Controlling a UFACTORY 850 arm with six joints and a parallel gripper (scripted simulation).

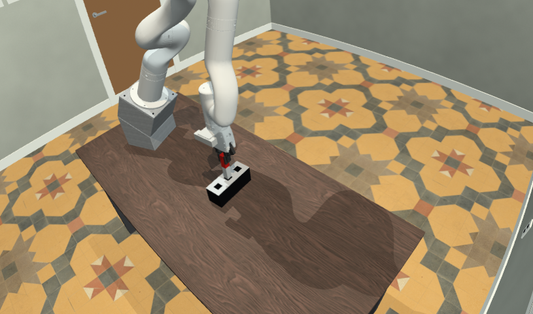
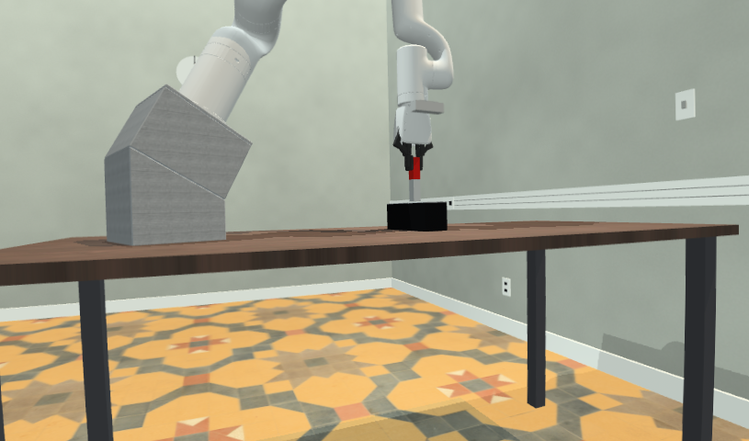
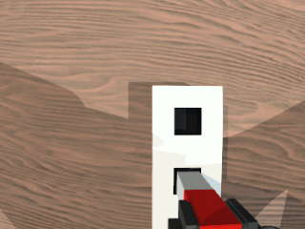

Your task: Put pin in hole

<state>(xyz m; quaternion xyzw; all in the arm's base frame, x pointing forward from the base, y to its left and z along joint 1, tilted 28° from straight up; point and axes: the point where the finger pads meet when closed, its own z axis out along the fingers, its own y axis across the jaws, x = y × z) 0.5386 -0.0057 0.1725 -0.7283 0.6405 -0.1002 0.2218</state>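
The pin is 10 mm below my hand. From my hand the other things lie so: black block 140 mm below.
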